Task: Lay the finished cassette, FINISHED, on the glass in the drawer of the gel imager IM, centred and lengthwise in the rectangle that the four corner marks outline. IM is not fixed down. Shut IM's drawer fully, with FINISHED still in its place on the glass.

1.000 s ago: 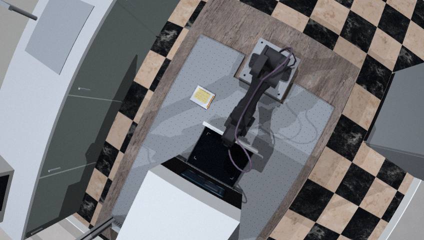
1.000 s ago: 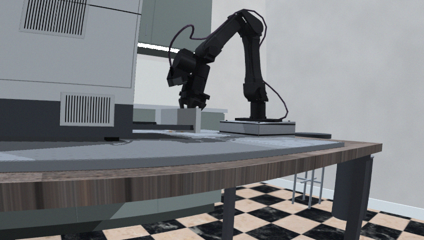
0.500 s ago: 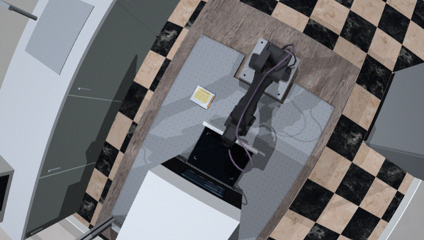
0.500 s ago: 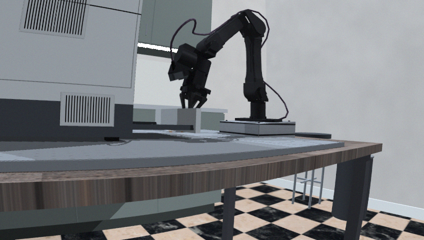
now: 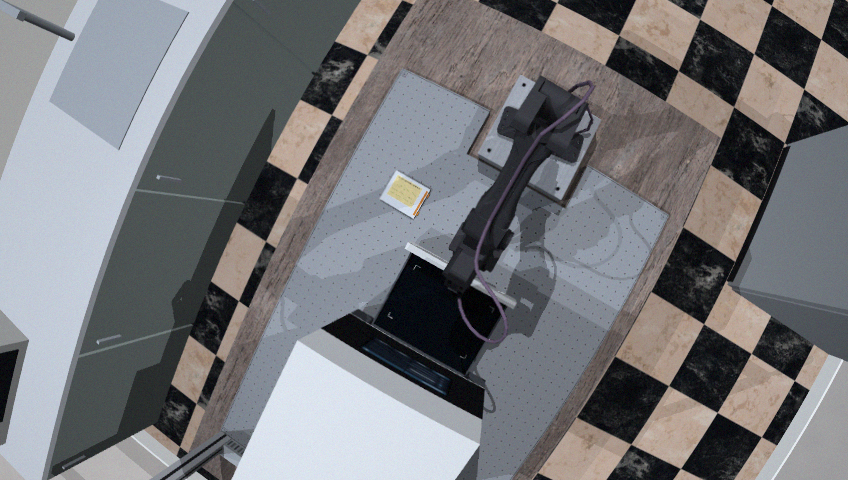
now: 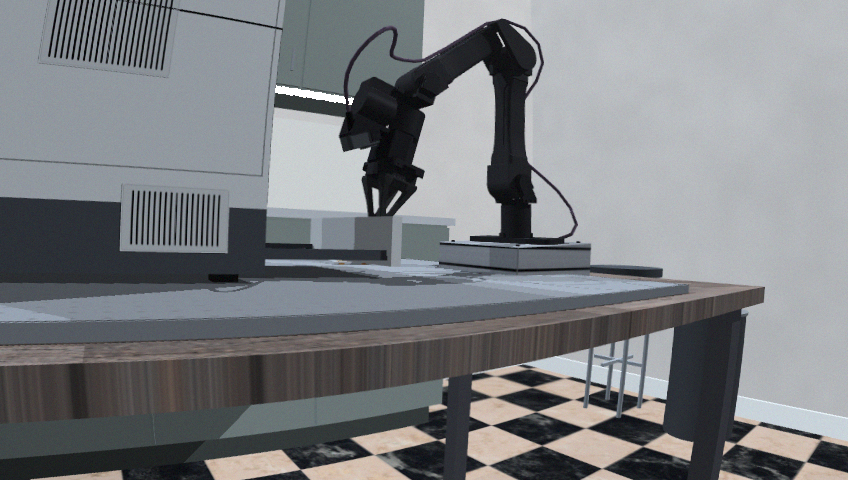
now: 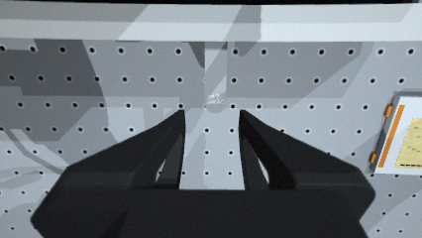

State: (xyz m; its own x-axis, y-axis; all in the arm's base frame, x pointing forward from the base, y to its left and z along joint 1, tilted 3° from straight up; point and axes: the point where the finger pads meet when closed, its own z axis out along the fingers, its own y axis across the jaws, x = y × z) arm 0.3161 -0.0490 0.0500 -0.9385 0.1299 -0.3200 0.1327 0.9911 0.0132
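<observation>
The cassette FINISHED lies 210 mm to the right of my hand, 80 mm below it and 80 mm behind it. Also, from my hand: imager drawer 160 mm ahead, 40 mm below, 20 mm to the right.
</observation>
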